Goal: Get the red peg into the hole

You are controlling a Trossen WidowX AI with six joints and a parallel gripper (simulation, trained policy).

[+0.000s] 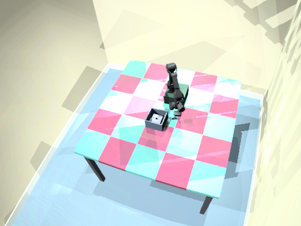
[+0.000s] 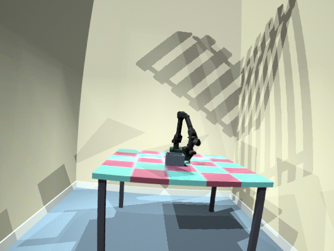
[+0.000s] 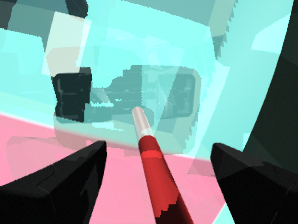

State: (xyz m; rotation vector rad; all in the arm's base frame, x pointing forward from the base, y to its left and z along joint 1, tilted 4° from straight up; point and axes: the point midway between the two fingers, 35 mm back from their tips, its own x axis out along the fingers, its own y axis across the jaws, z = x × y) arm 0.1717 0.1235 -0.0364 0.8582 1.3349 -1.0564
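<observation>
Now: the grey box 16 cm ahead of my gripper tip, 14 cm to the right of it and 1 cm below it. Round my gripper tip: red peg: 1 cm to the left, 1 cm above.
</observation>
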